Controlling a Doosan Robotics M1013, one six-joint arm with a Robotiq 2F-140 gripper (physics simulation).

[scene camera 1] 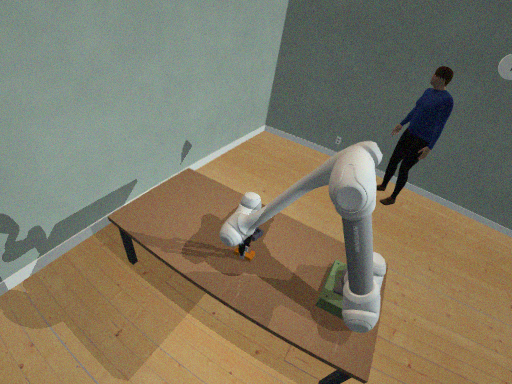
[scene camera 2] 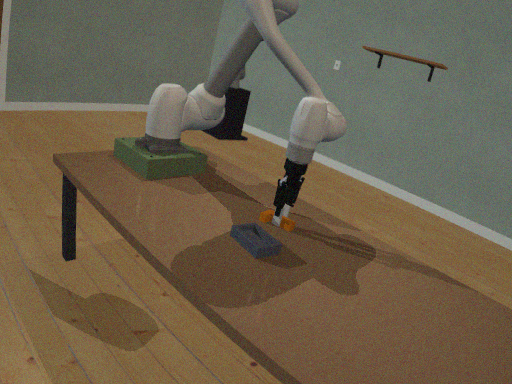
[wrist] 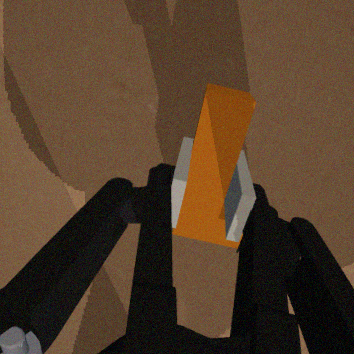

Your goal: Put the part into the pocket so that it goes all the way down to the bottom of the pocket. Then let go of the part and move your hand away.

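Where they show: gripper, between the fingertips: (scene camera 1: 243,256) (scene camera 2: 278,223) (wrist: 208,161); arm's base, origin of its link: (scene camera 2: 161,146).
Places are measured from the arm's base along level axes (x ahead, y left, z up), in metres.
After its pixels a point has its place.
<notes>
The orange part (scene camera 1: 250,255) @[x 0.577, y 0.151, z -0.051 m] (scene camera 2: 288,224) @[x 0.666, y 0.157, z -0.057 m] (wrist: 204,175) @[x 0.617, y 0.166, z -0.051 m] is clamped between the light pads of my gripper (scene camera 1: 245,251) @[x 0.616, y 0.164, z -0.079 m] (scene camera 2: 281,218) @[x 0.616, y 0.164, z -0.079 m] (wrist: 208,161) @[x 0.616, y 0.164, z -0.079 m], which is shut on it. In the wrist view its long bar slants up and to the right between the pads, and its short leg is hidden or hard to make out. I cannot tell whether it touches the table. The dark blue-grey block with the pocket (scene camera 1: 258,234) @[x 0.639, y -0.013, z -0.046 m] (scene camera 2: 267,251) @[x 0.773, y -0.035, z -0.062 m] lies on the table beside the part, apart from it. Its recess shows in scene camera 2. It does not show in the wrist view.
The brown table (scene camera 1: 170,200) @[x 1.297, y 0.150, z -0.081 m] (scene camera 2: 400,325) @[x 1.174, y 0.082, z -0.082 m] carries the green base block (scene camera 1: 330,295) @[x 0.088, y 0.121, z 0.001 m] (scene camera 2: 175,167) @[x 0.146, y 0.002, z -0.042 m] of my arm. A person (scene camera 1: 427,120) stands on the floor beyond the table. A wall shelf (scene camera 2: 405,57) and a black object (scene camera 2: 235,115) are in the background.
</notes>
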